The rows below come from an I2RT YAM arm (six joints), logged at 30 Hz.
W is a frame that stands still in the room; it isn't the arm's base.
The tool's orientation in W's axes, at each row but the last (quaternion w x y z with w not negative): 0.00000 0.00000 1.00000 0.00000; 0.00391 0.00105 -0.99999 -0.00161; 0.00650 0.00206 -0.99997 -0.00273; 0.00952 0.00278 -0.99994 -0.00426; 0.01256 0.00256 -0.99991 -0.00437
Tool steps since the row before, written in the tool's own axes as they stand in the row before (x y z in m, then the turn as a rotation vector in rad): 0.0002 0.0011 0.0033 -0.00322 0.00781 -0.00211; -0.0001 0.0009 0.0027 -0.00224 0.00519 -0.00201; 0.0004 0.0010 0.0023 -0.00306 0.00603 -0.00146; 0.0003 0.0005 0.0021 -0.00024 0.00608 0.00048; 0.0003 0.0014 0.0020 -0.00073 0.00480 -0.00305
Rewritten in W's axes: -0.0002 0.0011 -0.0033 0.00322 0.00781 0.00211; 0.0001 0.0009 -0.0027 0.00224 0.00519 0.00201; -0.0004 0.0010 -0.0023 0.00305 0.00603 0.00145; -0.0003 0.0005 -0.0021 0.00020 0.00609 -0.00043; -0.0004 0.0014 -0.0020 0.00078 0.00478 0.00307
